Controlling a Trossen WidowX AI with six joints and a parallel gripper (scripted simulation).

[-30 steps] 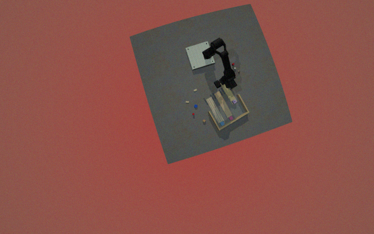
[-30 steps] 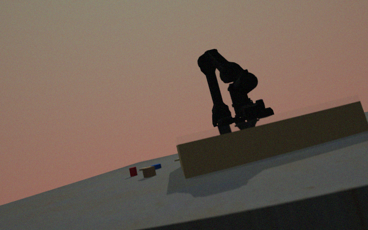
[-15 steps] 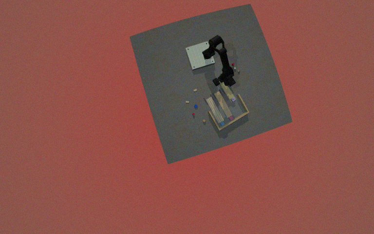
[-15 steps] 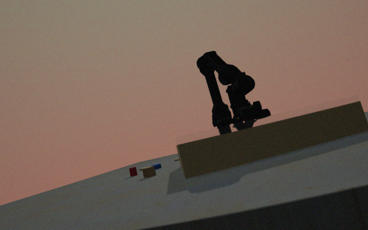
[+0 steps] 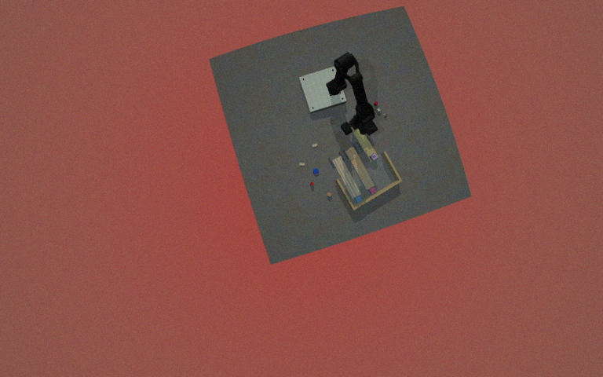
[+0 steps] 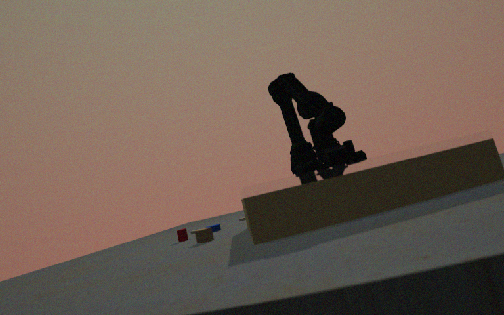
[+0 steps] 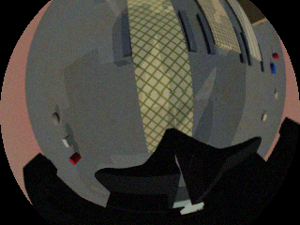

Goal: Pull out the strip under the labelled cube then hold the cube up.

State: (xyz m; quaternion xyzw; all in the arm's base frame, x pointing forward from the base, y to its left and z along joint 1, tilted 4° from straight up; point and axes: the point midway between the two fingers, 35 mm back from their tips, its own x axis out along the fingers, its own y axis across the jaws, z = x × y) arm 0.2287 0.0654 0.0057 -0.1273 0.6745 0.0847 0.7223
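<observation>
Right now the tan checked strip is 90 mm ahead of my gripper tip and 30 mm to the left of it. The rest, counted from my gripper tip: blue block 190 mm ahead, 280 mm to the right; then tan block 340 mm ahead, 250 mm to the right; then labelled cube 200 mm ahead, 50 mm to the left, 20 mm above.
</observation>
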